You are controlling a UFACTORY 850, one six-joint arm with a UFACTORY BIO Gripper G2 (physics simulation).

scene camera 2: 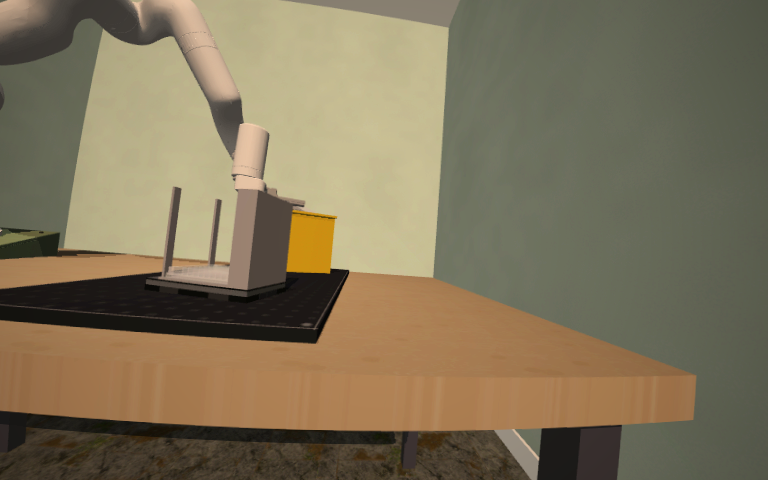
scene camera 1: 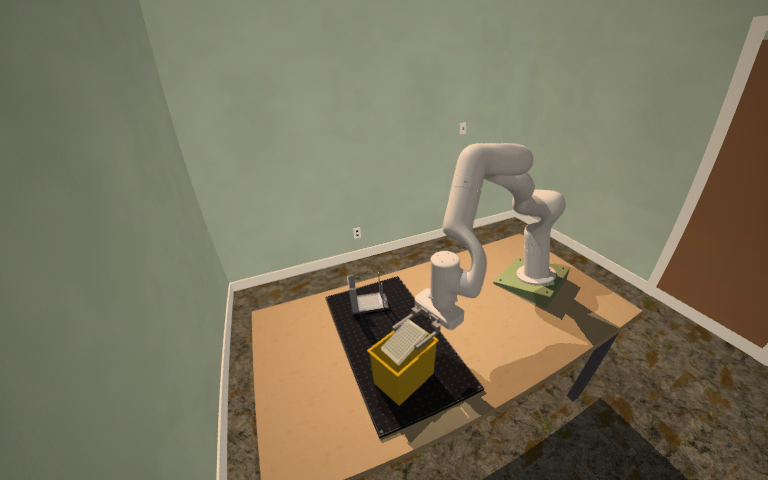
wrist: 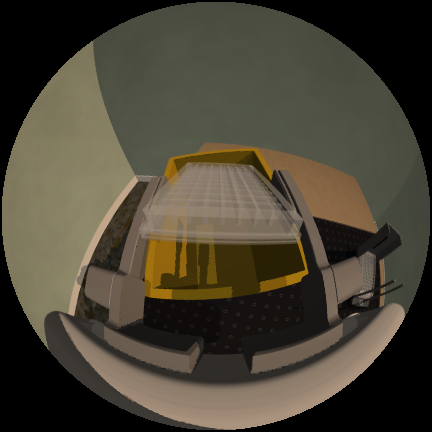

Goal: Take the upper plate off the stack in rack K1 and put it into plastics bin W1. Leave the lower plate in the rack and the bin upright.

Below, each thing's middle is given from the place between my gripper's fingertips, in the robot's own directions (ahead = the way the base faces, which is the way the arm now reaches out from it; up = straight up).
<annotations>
Now: the yellow bin W1 (scene camera 1: 398,382) 11 cm below my hand.
</annotations>
